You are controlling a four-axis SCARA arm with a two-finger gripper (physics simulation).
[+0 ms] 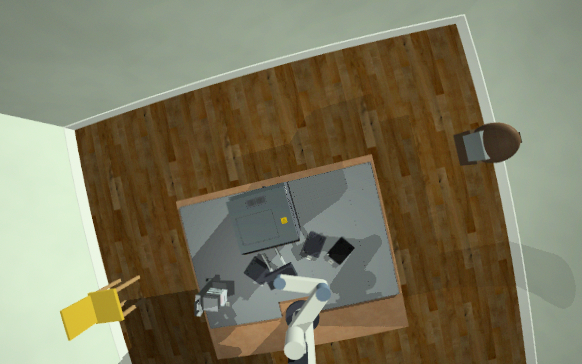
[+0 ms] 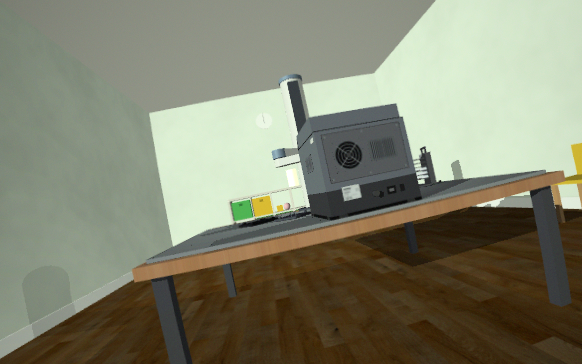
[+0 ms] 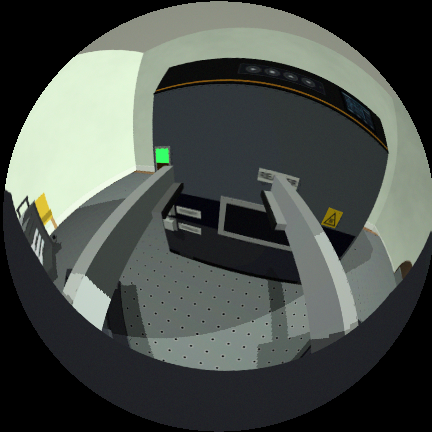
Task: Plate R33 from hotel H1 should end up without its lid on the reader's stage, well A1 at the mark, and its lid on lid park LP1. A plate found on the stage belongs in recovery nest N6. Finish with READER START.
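Places are measured from the arm's base along level axes (x ahead, y left, z up), in millimetres.
Pixels of known places: gripper, fingertip midpoint: [image 1: 268,250] [image 3: 222,178].
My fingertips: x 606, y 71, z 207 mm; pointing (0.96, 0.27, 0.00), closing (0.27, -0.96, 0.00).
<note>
Ahead of a thing's pixels: the offset from my fingertips to its top centre. "spot": to the spot under its first point.
The reader @(213 mm ahead, 41 mm right, 154 mm up) [image 1: 265,215] [image 2: 360,155] [image 3: 215,125] is a large dark grey box. Its framed front slot @(spot: 46 mm ahead, 36 mm right, 70 mm down) [image 3: 255,223] is dark inside, and no stage or plate shows in it. My gripper [image 1: 270,252] [image 3: 222,178] is shut to its narrow stand, a gap between its fingers and no object there. It points at the reader's front; the left fingertip is near two small white labels @(spot: 41 mm ahead, 59 mm left, 78 mm down) [image 3: 188,212] and a small pale block @(39 mm ahead, 97 mm left, 100 mm down) [image 3: 170,223], the right one overlaps the READER sign. A hotel-like rack [image 2: 428,167] holds pale plates; its label, R33 and the lid cannot be identified.
Flat dark holders @(spot: 83 mm back, 273 mm right, 184 mm down) [image 1: 313,244] @(spot: 174 mm back, 454 mm right, 182 mm down) [image 1: 341,251] @(spot: 164 mm back, 157 mm left, 134 mm down) [image 1: 256,270] lie in front of the reader, labels unreadable. A green status light @(spot: 38 mm ahead, 95 mm left, 4 mm up) [image 3: 162,155] shows at the reader's left. The wooden table edge [image 1: 320,322] runs past the arm base. A yellow chair [image 1: 80,317] stands beyond.
</note>
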